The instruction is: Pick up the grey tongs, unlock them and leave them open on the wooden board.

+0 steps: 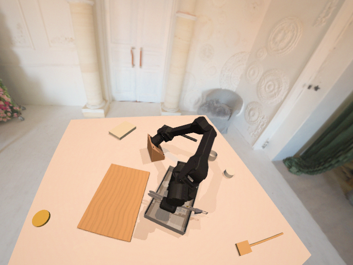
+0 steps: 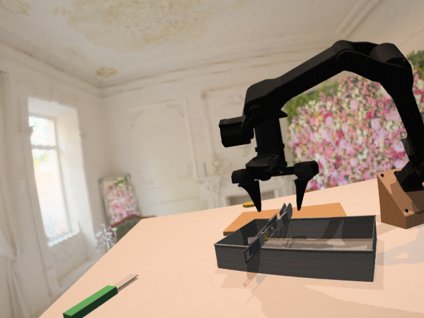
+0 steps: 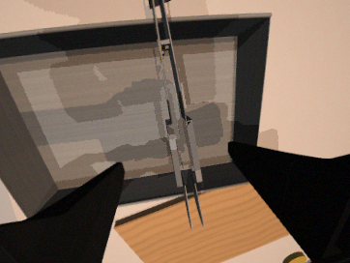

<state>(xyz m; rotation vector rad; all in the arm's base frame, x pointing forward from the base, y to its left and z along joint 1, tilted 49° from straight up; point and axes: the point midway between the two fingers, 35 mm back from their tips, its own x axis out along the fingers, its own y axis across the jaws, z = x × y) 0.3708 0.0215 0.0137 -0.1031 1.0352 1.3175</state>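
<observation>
My gripper tip is now 70 mm above the grey roasting tin, 40 mm to the right of it and 30 mm past it. From my gripper tip the other things lie so: wooden board: 250 mm to the right, 90 mm below, 80 mm behind; then green-handled knife: 370 mm ahead, 100 mm to the left, 90 mm below.
</observation>
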